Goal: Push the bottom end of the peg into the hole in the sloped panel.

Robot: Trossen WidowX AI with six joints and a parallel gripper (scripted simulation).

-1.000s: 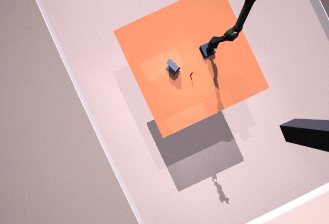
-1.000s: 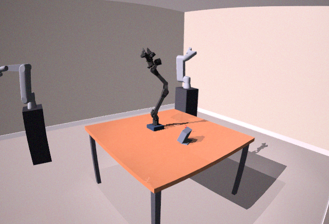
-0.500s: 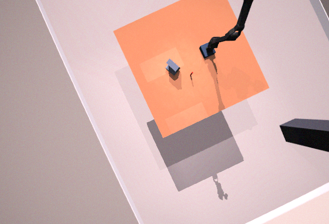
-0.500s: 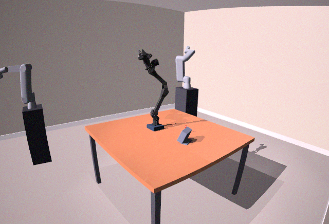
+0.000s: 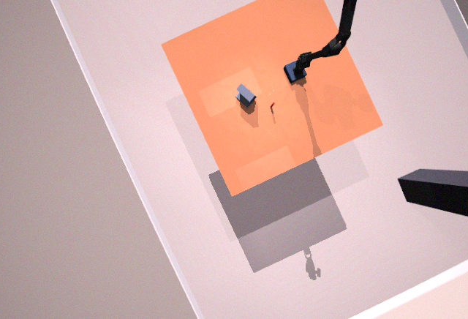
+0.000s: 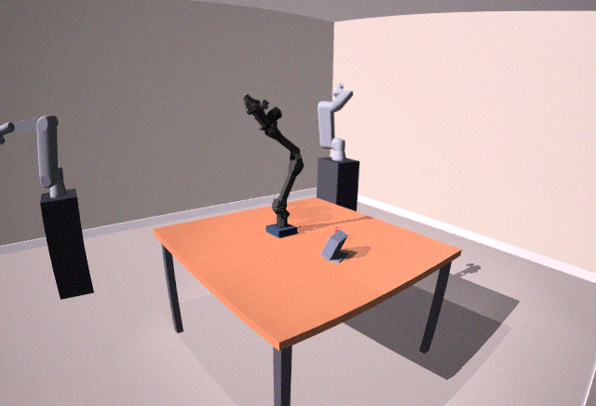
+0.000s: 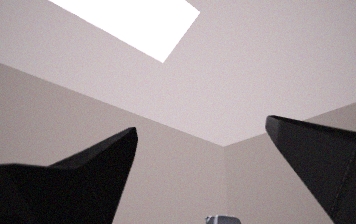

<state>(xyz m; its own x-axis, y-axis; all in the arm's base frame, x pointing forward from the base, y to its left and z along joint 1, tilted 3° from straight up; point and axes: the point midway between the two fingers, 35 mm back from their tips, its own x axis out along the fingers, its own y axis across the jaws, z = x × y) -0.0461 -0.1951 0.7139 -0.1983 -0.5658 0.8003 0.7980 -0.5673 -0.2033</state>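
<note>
My gripper tip is 72 cm above the red peg, 37 cm short of it and 36 cm to the right of it. The rest, counted from my gripper tip: sloped panel (71 cm below, 52 cm ahead, 22 cm to the left).
</note>
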